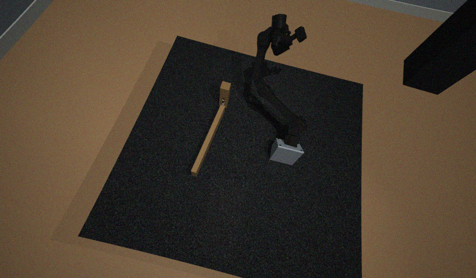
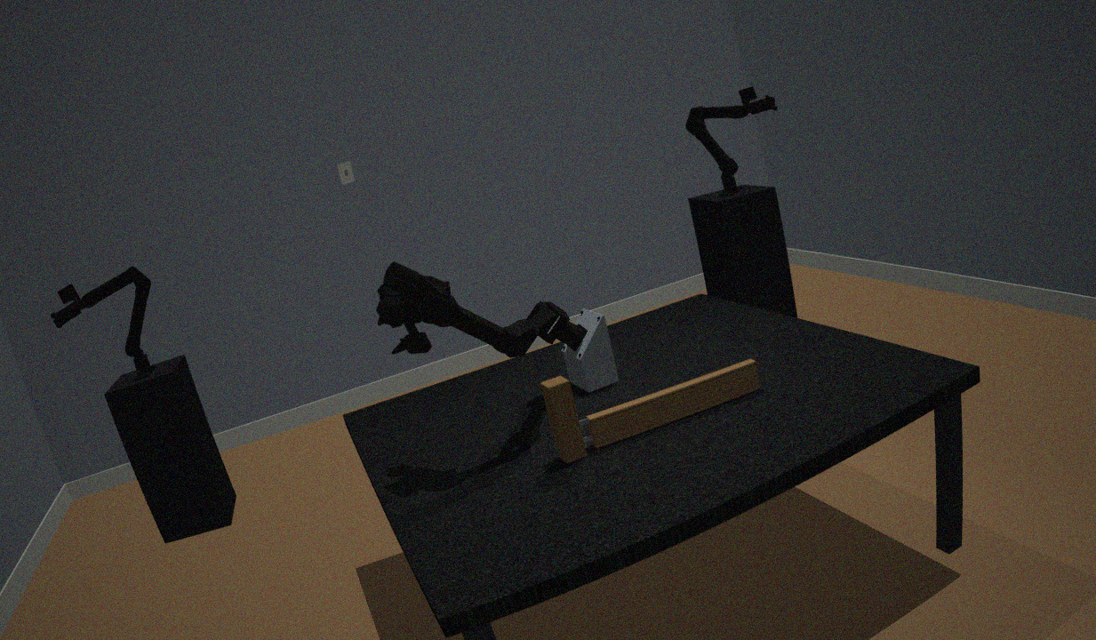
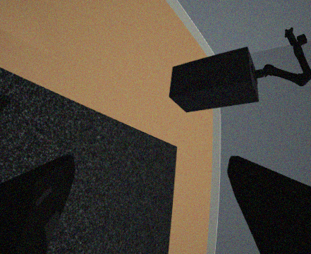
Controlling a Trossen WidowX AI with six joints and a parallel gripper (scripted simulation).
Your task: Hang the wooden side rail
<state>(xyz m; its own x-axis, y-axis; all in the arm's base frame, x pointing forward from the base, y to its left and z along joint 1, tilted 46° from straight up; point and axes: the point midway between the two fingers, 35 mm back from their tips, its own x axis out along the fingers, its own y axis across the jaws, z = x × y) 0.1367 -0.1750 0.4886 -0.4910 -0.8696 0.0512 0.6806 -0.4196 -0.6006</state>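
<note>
Now: the wooden headboard post 290 mm ahead of my gripper tip, 310 mm to the left of it and 230 mm below it.
</note>
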